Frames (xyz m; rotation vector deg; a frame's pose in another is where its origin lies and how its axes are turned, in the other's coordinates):
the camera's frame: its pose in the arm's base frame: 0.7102 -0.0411 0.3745 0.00 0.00 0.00
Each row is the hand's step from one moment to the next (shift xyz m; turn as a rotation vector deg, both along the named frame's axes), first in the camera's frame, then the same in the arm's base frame.
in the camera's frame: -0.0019 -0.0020 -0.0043 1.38 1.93 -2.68
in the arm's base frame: -0.0019 -0.0020 -0.0043 1.38 1.93 -2.68
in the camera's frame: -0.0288 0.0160 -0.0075 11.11 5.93 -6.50
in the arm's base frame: -0.0288 0.0160 -0.0075 11.11 5.93 -6.50
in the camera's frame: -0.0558 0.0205 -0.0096 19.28 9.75 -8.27
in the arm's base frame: -0.0558 0.0205 -0.0096 19.28 9.75 -8.27
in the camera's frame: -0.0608 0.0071 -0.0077 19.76 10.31 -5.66
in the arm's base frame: -0.0608 0.0071 -0.0077 19.76 10.31 -5.66
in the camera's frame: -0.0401 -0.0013 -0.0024 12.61 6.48 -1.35
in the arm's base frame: -0.0401 -0.0013 -0.0024 12.61 6.48 -1.35
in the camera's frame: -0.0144 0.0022 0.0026 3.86 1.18 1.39
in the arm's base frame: -0.0144 0.0022 0.0026 3.86 1.18 1.39
